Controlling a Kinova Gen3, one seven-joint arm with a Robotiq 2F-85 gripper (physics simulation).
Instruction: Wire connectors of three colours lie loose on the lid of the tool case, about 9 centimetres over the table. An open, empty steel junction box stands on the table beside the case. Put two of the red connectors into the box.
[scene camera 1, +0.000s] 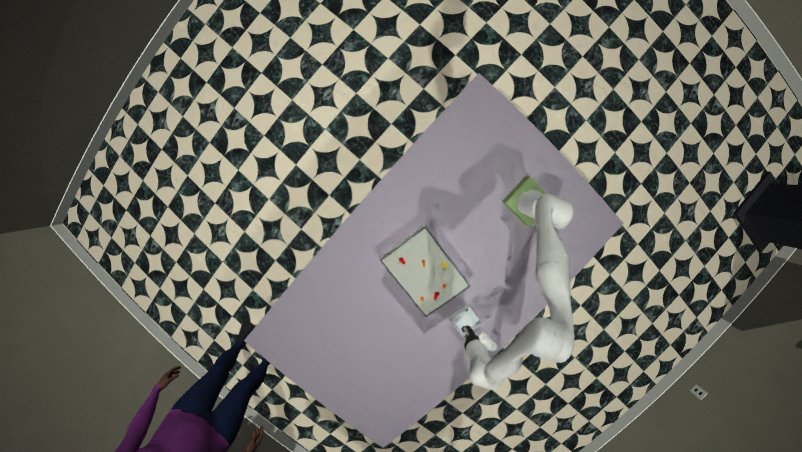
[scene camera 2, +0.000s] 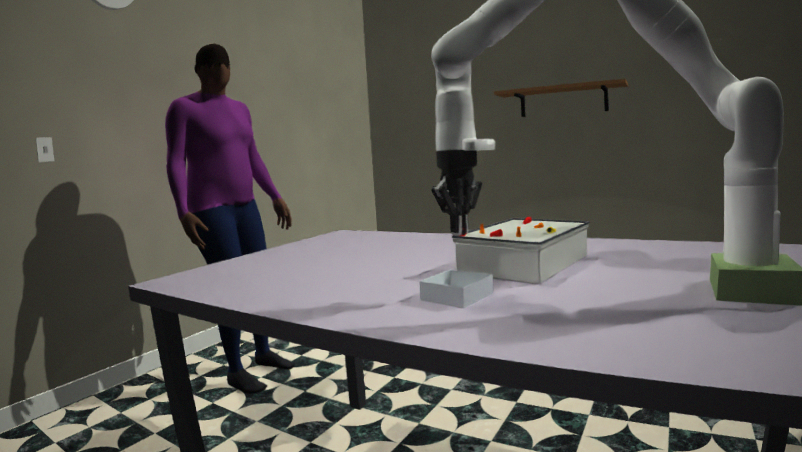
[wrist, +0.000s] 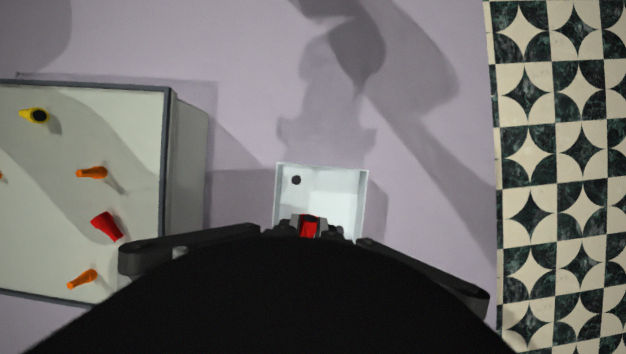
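Pixels of known places: gripper, fingertip midpoint: (scene camera 1: 468, 328) (scene camera 2: 459, 234) (wrist: 307, 228); arm's base, link origin: (scene camera 1: 527, 202) (scene camera 2: 749, 260).
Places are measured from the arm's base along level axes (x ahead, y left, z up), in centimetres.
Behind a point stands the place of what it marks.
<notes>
My gripper (scene camera 1: 465, 331) @(y 17.2, x 52.0, z 6.4 cm) (scene camera 2: 459, 231) @(y 17.2, x 52.0, z 6.4 cm) (wrist: 307, 228) @(y 17.2, x 52.0, z 6.4 cm) is shut on a red connector, which shows between the fingertips in the wrist view, wide dark end up. It hangs well above the open steel junction box (scene camera 1: 470, 316) @(y 19.3, x 50.4, z -5.7 cm) (scene camera 2: 441, 294) @(y 23.2, x 53.5, z -3.9 cm) (wrist: 362, 200) @(y 23.3, x 52.0, z -2.7 cm), whose near part the gripper hides in the wrist view. The visible box floor is bare, with a dark round hole. On the case lid (scene camera 1: 414, 279) @(y -12.2, x 52.4, z 2.8 cm) (wrist: 135, 120) @(y 2.2, x 41.9, z 2.7 cm) lie one red connector (scene camera 1: 436, 295) @(y -1.7, x 51.0, z 4.2 cm) (scene camera 2: 496, 232) @(y -0.9, x 51.3, z 3.7 cm) (wrist: 106, 226) @(y -1.1, x 51.3, z 3.9 cm) near the box side and another red connector (scene camera 1: 402, 260) @(y -21.1, x 49.7, z 3.8 cm) (scene camera 2: 527, 220) @(y -20.6, x 49.7, z 3.5 cm) farther off.
Orange connectors (scene camera 1: 424, 262) (scene camera 2: 518, 231) @(y -1.4, x 46.2, z 4.0 cm) (wrist: 92, 172) @(y -1.4, x 46.3, z 4.1 cm) and a yellow connector (scene camera 1: 444, 265) @(y -7.8, x 40.2, z 3.8 cm) (scene camera 2: 551, 229) @(y -6.8, x 40.1, z 3.7 cm) (wrist: 35, 115) @(y -6.8, x 40.6, z 3.9 cm) also lie on the lid. The tool case (scene camera 2: 499, 259) @(y 3.9, x 49.0, z -1.3 cm) stands beside the box and is taller. A person (scene camera 2: 216, 151) stands beyond the table. The arm's green base (scene camera 1: 513, 197) @(y -5.7, x 2.5, z -0.1 cm) (scene camera 2: 752, 285) @(y 7.7, x 0.4, z -2.7 cm) stands on the table.
</notes>
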